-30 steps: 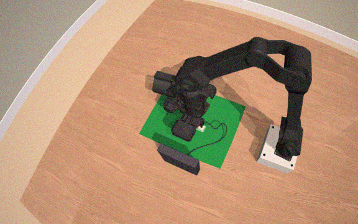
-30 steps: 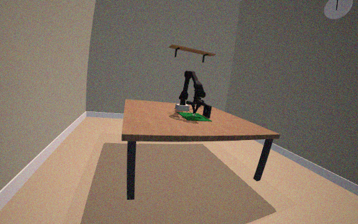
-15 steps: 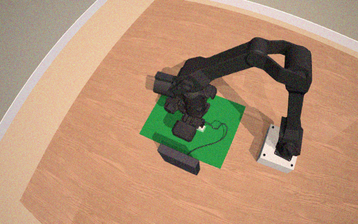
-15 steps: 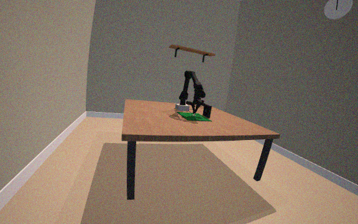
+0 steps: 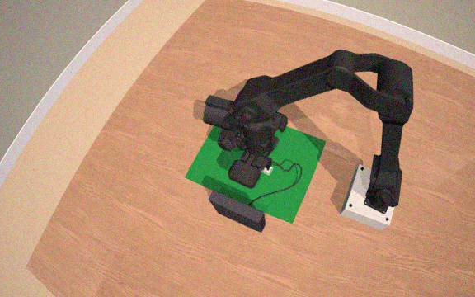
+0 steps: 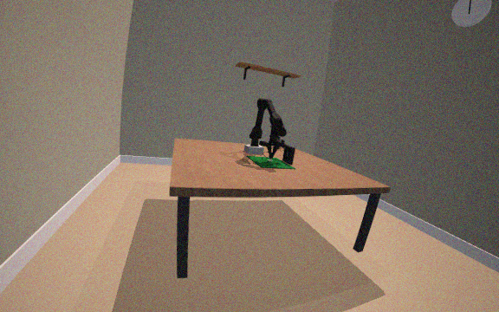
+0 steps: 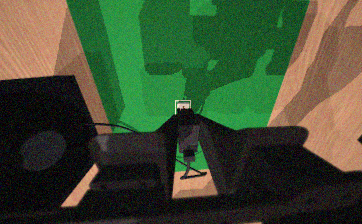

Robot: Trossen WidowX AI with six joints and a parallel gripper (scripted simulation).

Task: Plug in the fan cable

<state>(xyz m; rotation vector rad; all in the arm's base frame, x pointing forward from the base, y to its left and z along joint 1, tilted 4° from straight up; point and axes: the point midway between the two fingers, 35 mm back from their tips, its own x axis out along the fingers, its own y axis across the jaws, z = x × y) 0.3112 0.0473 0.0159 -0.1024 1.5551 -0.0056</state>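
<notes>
My gripper tip is now 40 mm above the white four-pin header and 10 mm past it. Also, from my gripper tip: green board: 50 mm below, 20 mm ahead, 10 mm to the right; then fan: 130 mm to the left, 30 mm behind, 20 mm above; then black plug: 10 mm behind, 10 mm above.
</notes>
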